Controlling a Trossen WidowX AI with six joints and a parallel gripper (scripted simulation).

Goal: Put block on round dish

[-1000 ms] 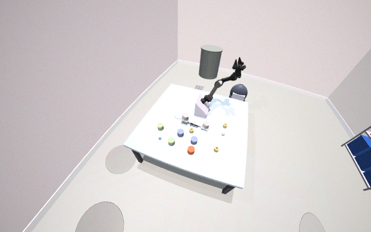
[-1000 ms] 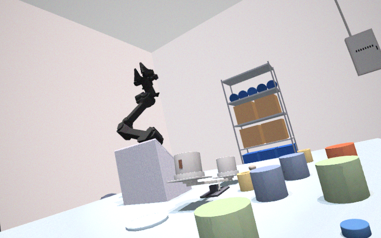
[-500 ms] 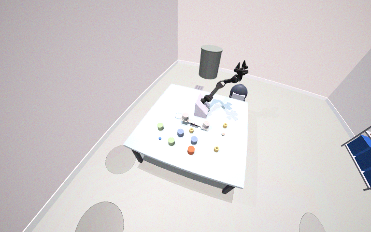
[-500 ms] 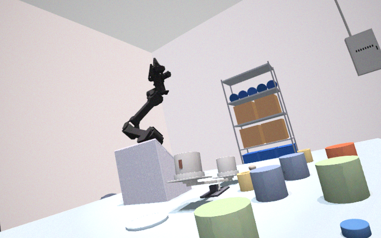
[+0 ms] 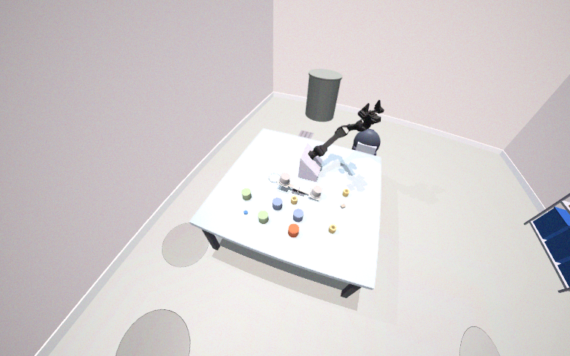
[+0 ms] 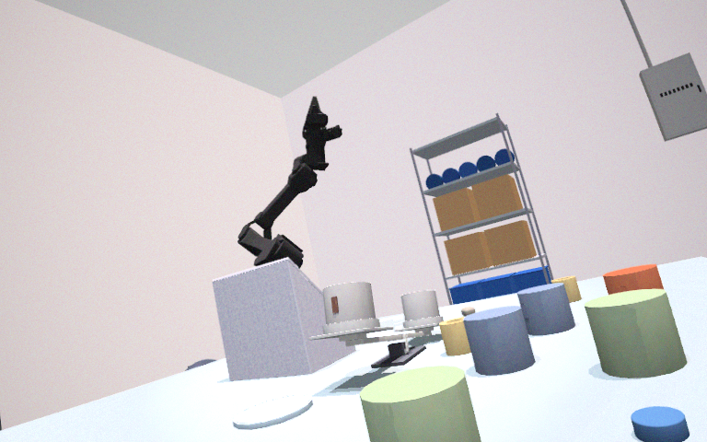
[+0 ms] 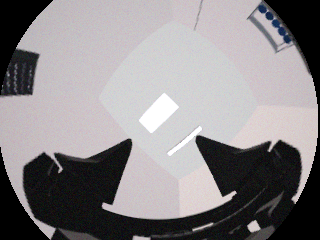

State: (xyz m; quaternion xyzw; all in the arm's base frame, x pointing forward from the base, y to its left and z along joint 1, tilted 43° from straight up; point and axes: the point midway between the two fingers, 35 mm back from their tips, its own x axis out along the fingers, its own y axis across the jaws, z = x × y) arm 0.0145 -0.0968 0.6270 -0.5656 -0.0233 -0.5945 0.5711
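The cup is 66 cm below my gripper tip, 30 cm ahead of it and 18 cm to the right of it. Also, from my gripper tip: small balance 68 cm below, 34 cm to the right, 31 cm ahead; then round white dish 72 cm below, 58 cm to the right, 26 cm ahead; then plank 70 cm below, 34 cm to the right, 32 cm ahead.
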